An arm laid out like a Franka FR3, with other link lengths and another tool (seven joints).
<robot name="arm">
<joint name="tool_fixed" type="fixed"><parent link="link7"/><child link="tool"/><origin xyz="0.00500 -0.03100 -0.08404" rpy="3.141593 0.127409 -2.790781"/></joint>
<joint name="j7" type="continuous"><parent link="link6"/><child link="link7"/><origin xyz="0.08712 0.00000 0.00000" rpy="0.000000 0.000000 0.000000"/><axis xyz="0 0 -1"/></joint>
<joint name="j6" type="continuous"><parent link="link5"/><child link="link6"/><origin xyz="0.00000 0.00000 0.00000" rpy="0.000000 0.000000 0.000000"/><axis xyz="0 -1 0"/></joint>
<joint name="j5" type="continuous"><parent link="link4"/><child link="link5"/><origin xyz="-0.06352 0.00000 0.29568" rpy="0.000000 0.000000 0.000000"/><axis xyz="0 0 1"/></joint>
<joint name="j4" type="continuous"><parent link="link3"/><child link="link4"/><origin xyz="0.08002 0.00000 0.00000" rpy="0.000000 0.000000 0.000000"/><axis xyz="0 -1 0"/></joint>
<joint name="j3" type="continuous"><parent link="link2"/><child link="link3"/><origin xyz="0.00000 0.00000 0.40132" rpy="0.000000 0.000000 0.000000"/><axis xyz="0 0 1"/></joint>
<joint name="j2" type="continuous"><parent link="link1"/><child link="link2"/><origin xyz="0.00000 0.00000 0.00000" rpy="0.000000 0.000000 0.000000"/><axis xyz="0 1 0"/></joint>
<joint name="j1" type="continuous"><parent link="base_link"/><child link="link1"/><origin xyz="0.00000 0.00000 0.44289" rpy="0.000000 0.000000 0.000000"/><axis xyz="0 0 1"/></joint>
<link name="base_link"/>
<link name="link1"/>
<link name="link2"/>
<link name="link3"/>
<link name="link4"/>
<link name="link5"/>
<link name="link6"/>
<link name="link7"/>
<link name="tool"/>
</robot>
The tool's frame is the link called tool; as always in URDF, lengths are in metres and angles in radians. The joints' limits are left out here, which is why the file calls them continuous.
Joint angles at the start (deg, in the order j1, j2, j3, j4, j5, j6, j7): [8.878, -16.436, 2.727, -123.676, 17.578, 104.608, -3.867]
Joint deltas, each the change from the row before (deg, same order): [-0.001, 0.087, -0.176, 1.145, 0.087, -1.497, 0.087]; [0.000, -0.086, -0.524, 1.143, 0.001, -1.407, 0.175]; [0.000, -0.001, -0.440, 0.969, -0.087, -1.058, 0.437]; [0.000, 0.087, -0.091, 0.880, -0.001, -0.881, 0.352]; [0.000, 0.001, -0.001, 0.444, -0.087, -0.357, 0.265]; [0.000, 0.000, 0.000, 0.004, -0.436, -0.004, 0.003]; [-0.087, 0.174, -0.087, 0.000, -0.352, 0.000, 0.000]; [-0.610, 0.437, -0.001, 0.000, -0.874, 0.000, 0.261]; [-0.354, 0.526, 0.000, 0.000, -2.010, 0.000, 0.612]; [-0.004, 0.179, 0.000, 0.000, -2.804, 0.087, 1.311]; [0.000, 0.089, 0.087, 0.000, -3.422, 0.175, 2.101]
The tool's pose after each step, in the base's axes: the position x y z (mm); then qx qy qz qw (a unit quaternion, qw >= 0). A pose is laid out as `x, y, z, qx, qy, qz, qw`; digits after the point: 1 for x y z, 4 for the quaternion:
347.8, 62.4, 734.0, -0.2521, 0.9529, 0.1608, 0.0501
347.9, 59.3, 740.2, -0.2495, 0.9533, 0.1629, 0.0493
348.3, 56.6, 745.3, -0.2450, 0.9544, 0.1636, 0.0486
348.8, 56.5, 749.4, -0.2434, 0.9547, 0.1643, 0.0476
348.9, 56.6, 751.9, -0.2424, 0.9551, 0.1636, 0.0480
349.0, 56.1, 752.0, -0.2435, 0.9554, 0.1600, 0.0476
350.2, 54.6, 751.0, -0.2427, 0.9562, 0.1573, 0.0460
353.1, 50.1, 748.5, -0.2370, 0.9589, 0.1501, 0.0420
356.4, 45.6, 745.6, -0.2333, 0.9626, 0.1333, 0.0354
357.5, 42.0, 745.4, -0.2290, 0.9668, 0.1090, 0.0311
358.1, 38.3, 746.4, -0.2202, 0.9719, 0.0785, 0.0279

